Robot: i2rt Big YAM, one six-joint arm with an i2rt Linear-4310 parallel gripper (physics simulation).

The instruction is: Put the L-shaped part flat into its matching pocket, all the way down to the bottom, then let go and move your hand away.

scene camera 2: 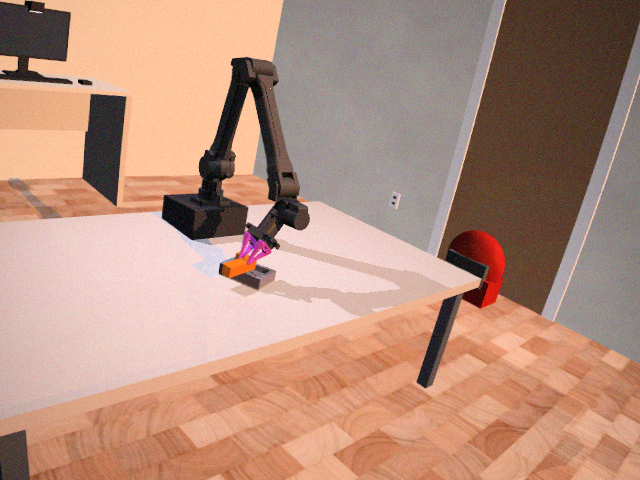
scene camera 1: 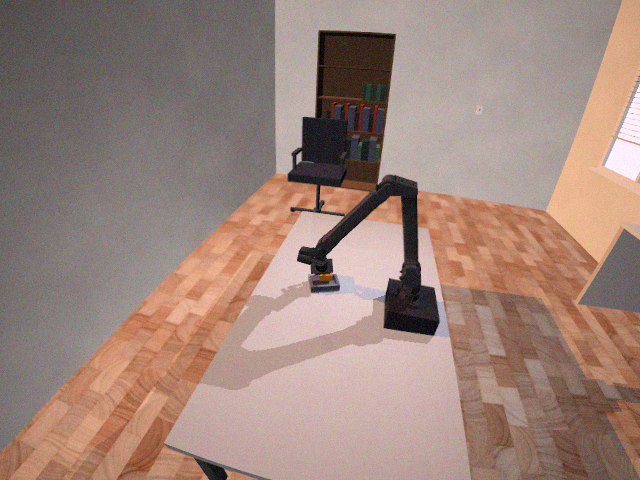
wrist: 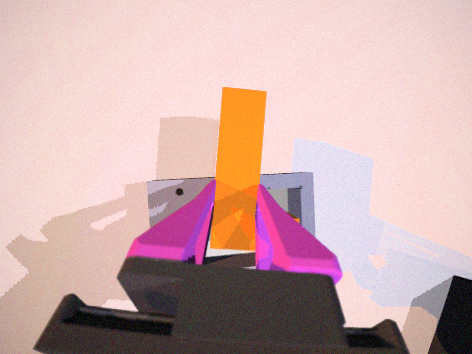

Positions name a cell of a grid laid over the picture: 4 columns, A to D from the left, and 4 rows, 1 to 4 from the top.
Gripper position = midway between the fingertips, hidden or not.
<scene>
My gripper (scene camera 2: B3) grips an orange L-shaped part (wrist: C2), which still rests on a grey pocket block (wrist: C3).
My gripper also shows in the wrist view (wrist: C3).
</scene>
